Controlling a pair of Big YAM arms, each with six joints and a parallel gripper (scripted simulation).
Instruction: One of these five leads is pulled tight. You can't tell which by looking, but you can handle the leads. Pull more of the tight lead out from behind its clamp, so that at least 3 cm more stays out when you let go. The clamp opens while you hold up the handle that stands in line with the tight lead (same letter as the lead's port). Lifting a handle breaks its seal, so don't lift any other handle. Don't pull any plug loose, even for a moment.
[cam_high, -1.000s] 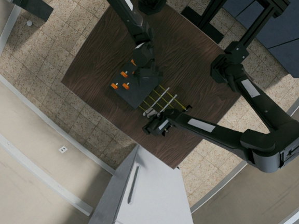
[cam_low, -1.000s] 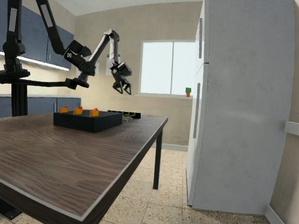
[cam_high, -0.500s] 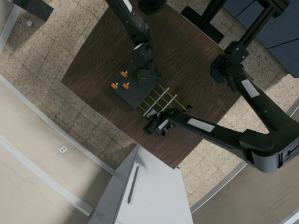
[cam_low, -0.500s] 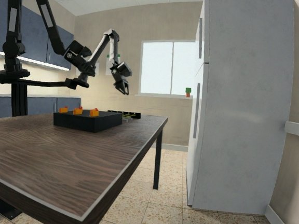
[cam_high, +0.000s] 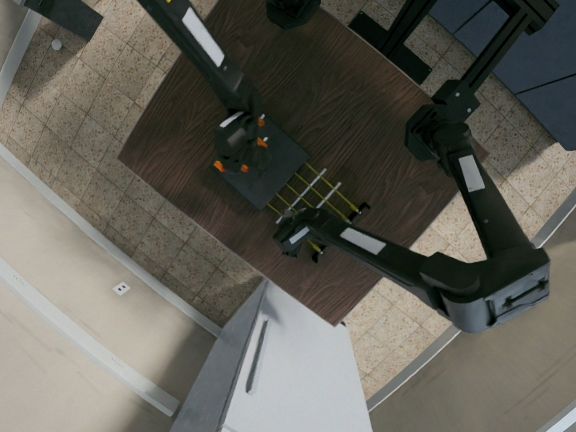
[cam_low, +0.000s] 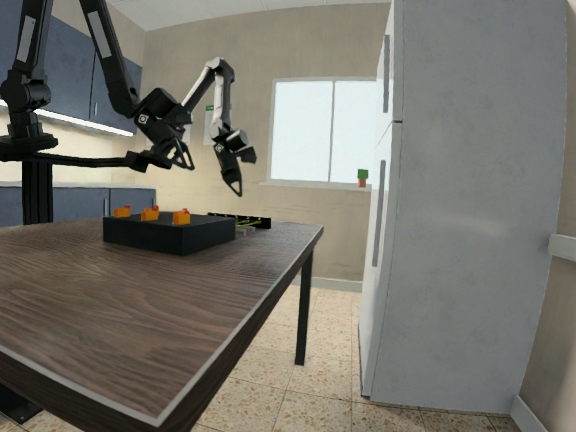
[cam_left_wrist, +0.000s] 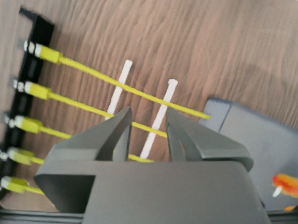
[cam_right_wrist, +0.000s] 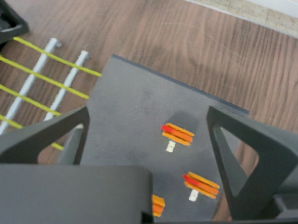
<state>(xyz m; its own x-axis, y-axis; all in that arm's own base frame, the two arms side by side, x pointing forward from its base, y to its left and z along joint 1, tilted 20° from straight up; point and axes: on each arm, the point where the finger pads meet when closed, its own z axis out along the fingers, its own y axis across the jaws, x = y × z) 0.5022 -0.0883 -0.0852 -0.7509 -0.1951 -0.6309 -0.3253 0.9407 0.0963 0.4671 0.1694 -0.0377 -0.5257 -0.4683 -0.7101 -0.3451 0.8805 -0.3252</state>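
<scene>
Now: the orange handle 15 cm below my right hand, 8 cm to the right of it and 6 cm ahead of it.
</scene>
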